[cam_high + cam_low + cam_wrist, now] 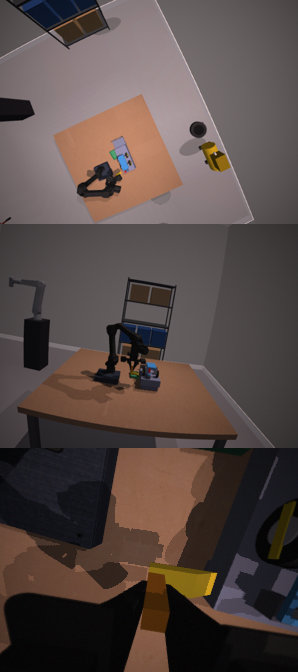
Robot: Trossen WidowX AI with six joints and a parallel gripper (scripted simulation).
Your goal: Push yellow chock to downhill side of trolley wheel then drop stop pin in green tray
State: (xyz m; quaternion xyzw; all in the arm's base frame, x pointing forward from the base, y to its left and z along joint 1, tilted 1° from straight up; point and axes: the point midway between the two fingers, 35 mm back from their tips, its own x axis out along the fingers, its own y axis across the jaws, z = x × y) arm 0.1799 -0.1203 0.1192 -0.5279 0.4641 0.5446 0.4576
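My gripper tip is 30 mm short of the green tray, 220 mm to the right of it and 140 mm above it. Also, from my gripper tip: blue trolley (150 mm ahead, 120 mm to the left, 20 mm below); yellow chock (20 mm ahead, 10 mm below); red-headed stop pin (130 mm ahead, 10 mm to the left).
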